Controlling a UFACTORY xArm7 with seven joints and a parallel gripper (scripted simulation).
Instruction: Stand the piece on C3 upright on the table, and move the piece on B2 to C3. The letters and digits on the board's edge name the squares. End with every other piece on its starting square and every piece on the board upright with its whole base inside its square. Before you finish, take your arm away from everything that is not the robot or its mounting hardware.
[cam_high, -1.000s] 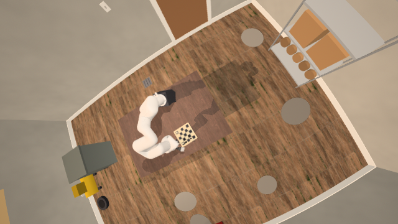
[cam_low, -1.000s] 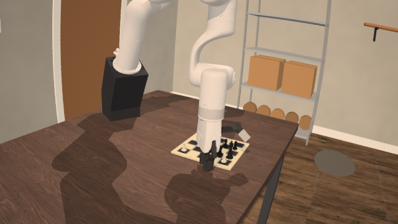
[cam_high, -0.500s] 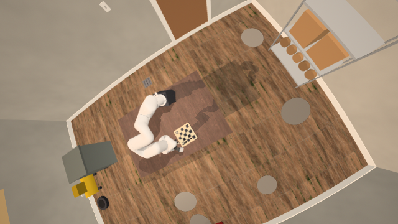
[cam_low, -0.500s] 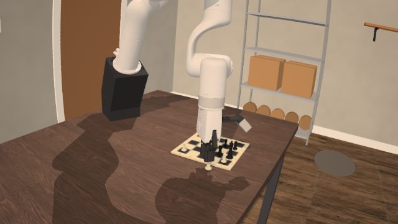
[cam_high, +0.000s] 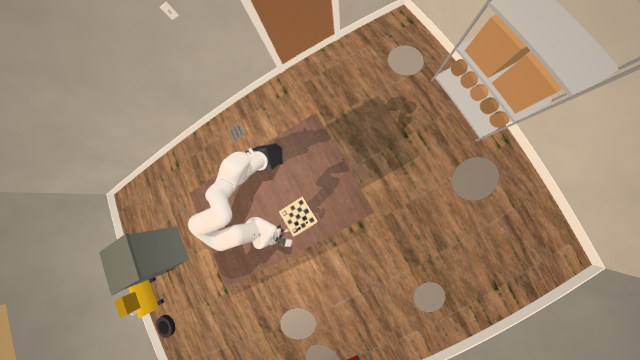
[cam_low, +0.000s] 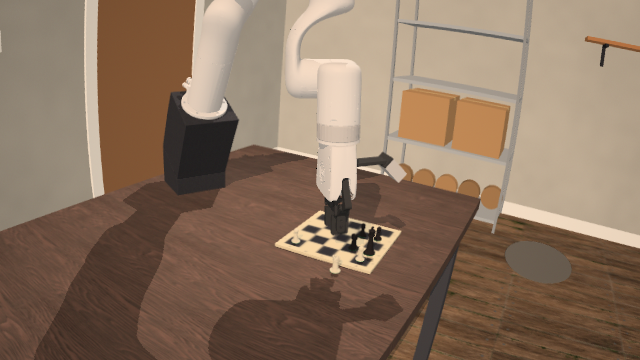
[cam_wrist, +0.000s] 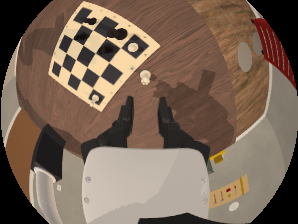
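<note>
My hand is 140 mm to the right of the chessboard, 110 mm above it and 40 mm past it.
</note>
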